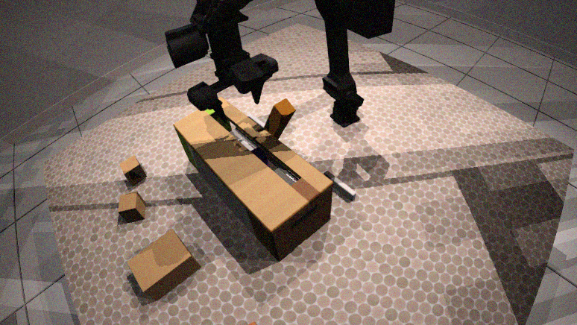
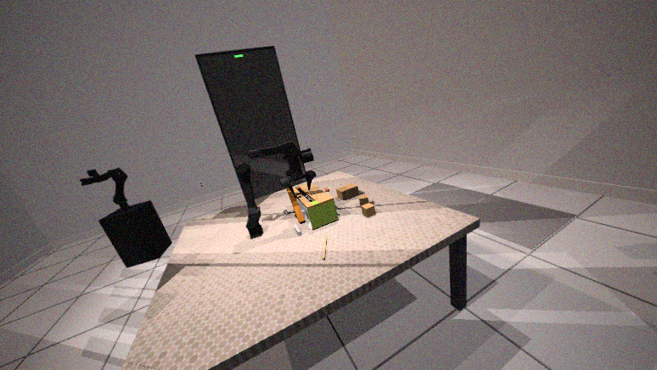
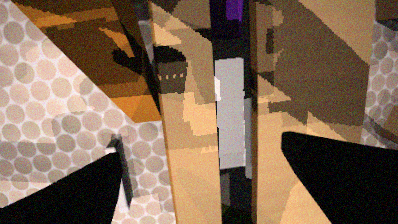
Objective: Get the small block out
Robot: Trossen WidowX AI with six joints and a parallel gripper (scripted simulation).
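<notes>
The box lies 60 mm to the left of my gripper tip and 100 mm below it. The rest, counted from my gripper tip: thin stick: 20 mm ahead, 320 mm to the right, 160 mm below; purple block: 10 mm ahead, 80 mm to the left, 70 mm below.
</notes>
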